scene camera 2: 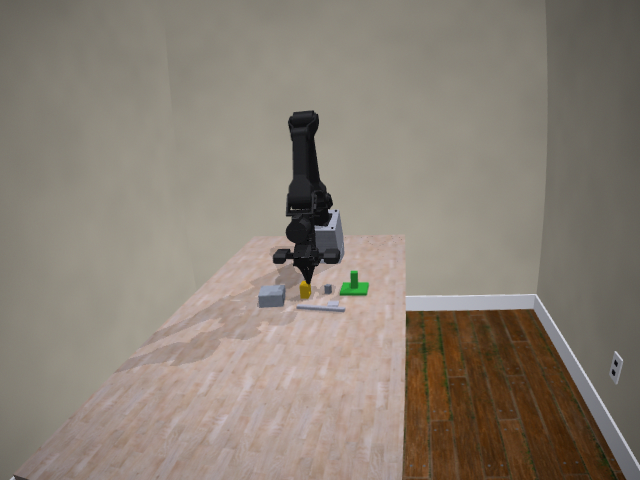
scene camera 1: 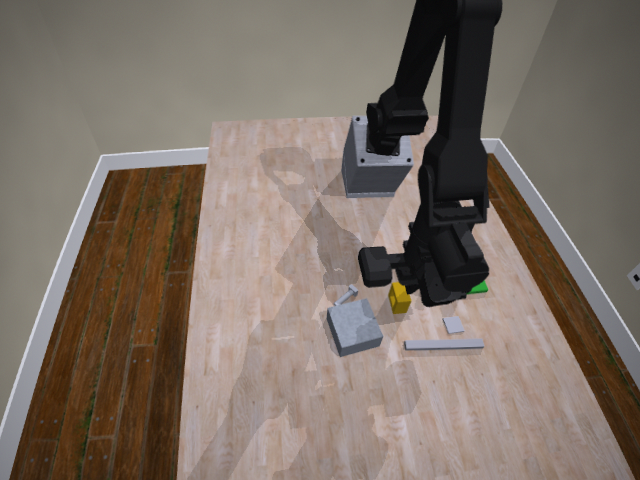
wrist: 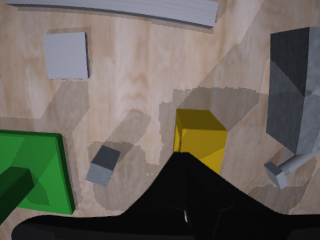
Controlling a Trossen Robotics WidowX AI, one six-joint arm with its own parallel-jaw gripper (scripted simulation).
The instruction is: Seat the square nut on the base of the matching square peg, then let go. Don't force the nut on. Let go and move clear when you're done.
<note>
In view: my gripper (scene camera 1: 408, 292), a grey block (scene camera 1: 354, 328), a long grey bar (scene camera 1: 452, 344) and a grey cube (wrist: 101, 168).
My gripper also shows in scene camera 2 (scene camera 2: 308, 283) and in the wrist view (wrist: 180, 159). Scene camera 1 misses the grey cube, which is hidden by my gripper.
</note>
